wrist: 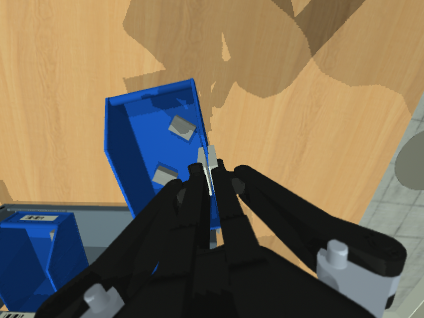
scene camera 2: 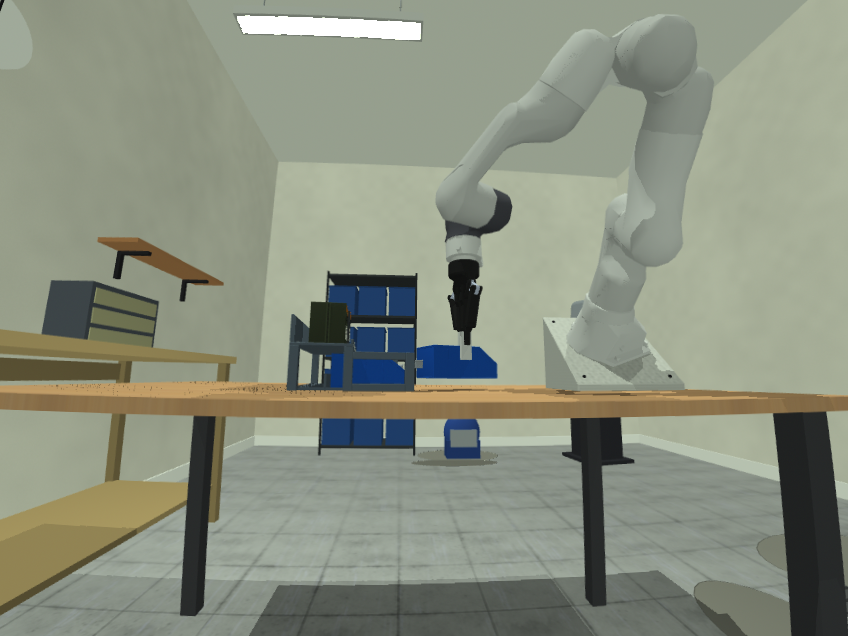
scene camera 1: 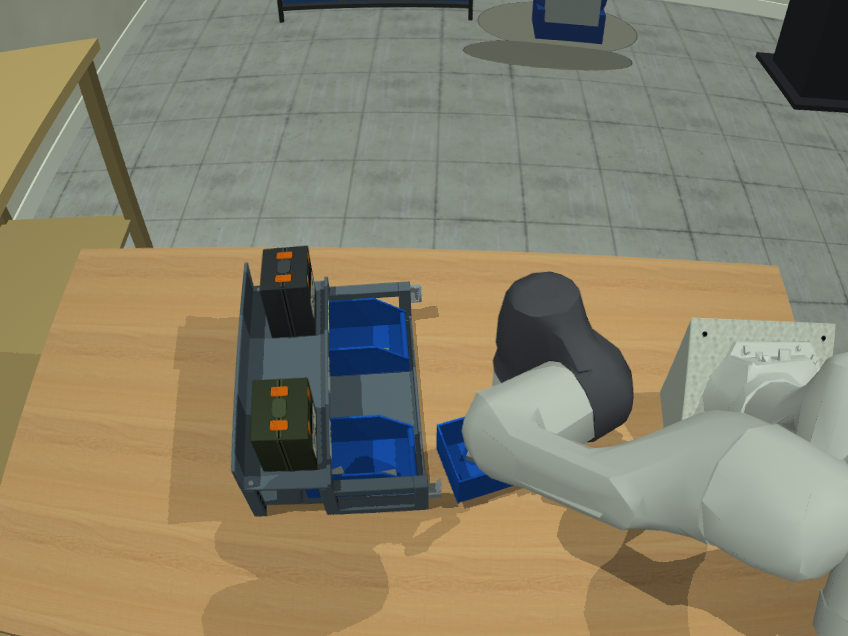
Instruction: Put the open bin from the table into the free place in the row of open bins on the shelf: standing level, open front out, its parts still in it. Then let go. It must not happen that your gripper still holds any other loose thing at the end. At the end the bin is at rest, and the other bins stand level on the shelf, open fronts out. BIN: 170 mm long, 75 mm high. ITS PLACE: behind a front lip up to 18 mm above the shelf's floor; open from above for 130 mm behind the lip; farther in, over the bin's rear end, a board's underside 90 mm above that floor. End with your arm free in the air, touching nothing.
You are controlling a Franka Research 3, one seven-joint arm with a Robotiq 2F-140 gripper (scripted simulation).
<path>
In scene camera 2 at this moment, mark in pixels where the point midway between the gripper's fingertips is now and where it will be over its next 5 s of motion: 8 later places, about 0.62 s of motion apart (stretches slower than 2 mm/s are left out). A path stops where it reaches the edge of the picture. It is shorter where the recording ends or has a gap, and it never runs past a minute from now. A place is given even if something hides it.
My gripper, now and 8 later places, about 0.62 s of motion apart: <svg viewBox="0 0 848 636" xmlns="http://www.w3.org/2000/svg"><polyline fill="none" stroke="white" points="464,359 464,359 463,359 459,360 455,361 454,362 446,361 439,361 437,359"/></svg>
</path>
